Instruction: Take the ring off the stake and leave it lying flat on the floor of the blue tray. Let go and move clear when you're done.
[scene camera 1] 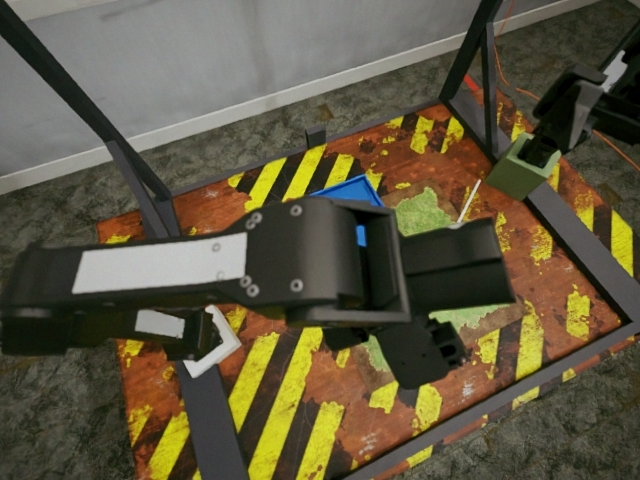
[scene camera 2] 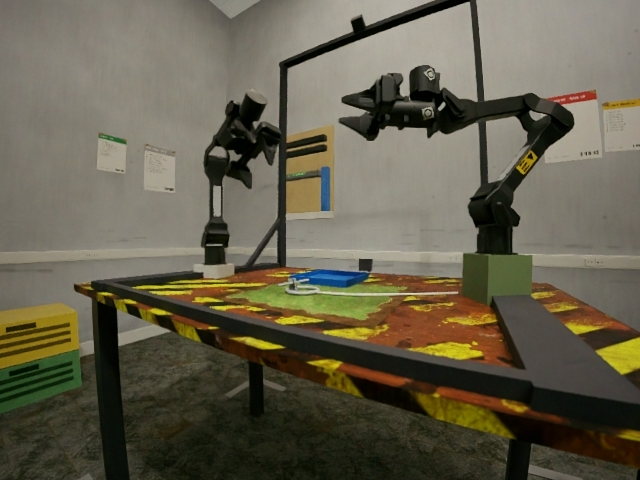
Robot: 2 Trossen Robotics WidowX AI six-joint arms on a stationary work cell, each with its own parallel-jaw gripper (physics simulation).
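Seen in the pictures: left gripper, fingertip midpoint: (scene camera 1: 611, 173) (scene camera 2: 340, 110); right gripper, fingertip midpoint: (scene camera 2: 259, 177); left arm's base, link origin: (scene camera 1: 534, 154) (scene camera 2: 495, 254); right arm's base, link origin: (scene camera 1: 202, 339) (scene camera 2: 214, 264).
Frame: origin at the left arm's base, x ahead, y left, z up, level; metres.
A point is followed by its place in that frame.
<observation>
A pale ring (scene camera 2: 305, 293) @(x 0.430, y -0.052, z -0.097 m) lies low over the green mat in scene camera 2, around or against a small grey stake (scene camera 2: 293, 284) @(x 0.460, y -0.066, z -0.078 m) with a crossbar; which of the two I cannot tell. The right arm hides both in scene camera 1. The blue tray (scene camera 1: 373, 191) @(x 0.263, y -0.269, z -0.082 m) (scene camera 2: 338, 283) @(x 0.345, y -0.160, z -0.091 m) stands behind them and is partly hidden in scene camera 1. My left gripper (scene camera 2: 341, 109) @(x 0.351, y 0.000, z 0.317 m) is open and empty, high above the table, pointing left. My right gripper (scene camera 2: 260, 174) @(x 0.546, y -0.074, z 0.186 m) is open and empty, high above the table on the left, tilted downward.
A long thin white rod (scene camera 1: 469, 200) @(x 0.128, y -0.057, z -0.098 m) (scene camera 2: 392, 293) @(x 0.223, y -0.048, z -0.096 m) runs from beside the ring towards the green block (scene camera 1: 522, 170) @(x 0.050, y -0.002, z -0.011 m) (scene camera 2: 493, 279) @(x 0.038, y 0.050, z -0.050 m) under the left arm. A patchy green mat (scene camera 1: 423, 211) @(x 0.225, y -0.137, z -0.102 m) (scene camera 2: 341, 307) @(x 0.352, y 0.055, z -0.102 m) lies under the ring. A white block (scene camera 1: 224, 341) @(x 0.758, y -0.314, z -0.059 m) (scene camera 2: 223, 270) @(x 0.737, y -0.325, z -0.078 m) supports the right arm.
</observation>
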